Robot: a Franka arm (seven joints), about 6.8 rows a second.
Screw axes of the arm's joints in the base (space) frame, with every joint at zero. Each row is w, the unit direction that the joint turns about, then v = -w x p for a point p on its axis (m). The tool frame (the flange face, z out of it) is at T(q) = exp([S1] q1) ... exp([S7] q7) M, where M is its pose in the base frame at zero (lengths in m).
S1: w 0 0 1 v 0 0 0
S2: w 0 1 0 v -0.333 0 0
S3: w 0 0 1 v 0 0 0
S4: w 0 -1 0 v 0.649 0 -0.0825
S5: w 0 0 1 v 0 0 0
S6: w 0 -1 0 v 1.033 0 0
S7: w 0 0 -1 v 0 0.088 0
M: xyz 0.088 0 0.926 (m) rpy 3.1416 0 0 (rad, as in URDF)
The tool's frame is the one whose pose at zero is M.
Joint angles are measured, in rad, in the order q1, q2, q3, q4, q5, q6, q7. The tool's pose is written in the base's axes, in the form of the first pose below.
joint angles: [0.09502 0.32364 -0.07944 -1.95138 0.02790 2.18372 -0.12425]
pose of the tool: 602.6 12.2 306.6 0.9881 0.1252 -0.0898 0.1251 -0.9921 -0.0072
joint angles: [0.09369 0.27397 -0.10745 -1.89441 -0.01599 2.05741 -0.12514]
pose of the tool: 604.3 -6.2 351.9 0.9863 0.1193 -0.1139 0.1233 -0.9920 0.0282
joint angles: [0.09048 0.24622 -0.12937 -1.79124 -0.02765 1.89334 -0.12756]
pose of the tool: 608.3 -21.2 403.0 0.9842 0.0969 -0.1480 0.1035 -0.9939 0.0376
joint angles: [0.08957 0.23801 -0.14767 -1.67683 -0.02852 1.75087 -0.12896]
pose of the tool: 612.3 -31.6 450.4 0.9830 0.0749 -0.1675 0.0828 -0.9958 0.0403
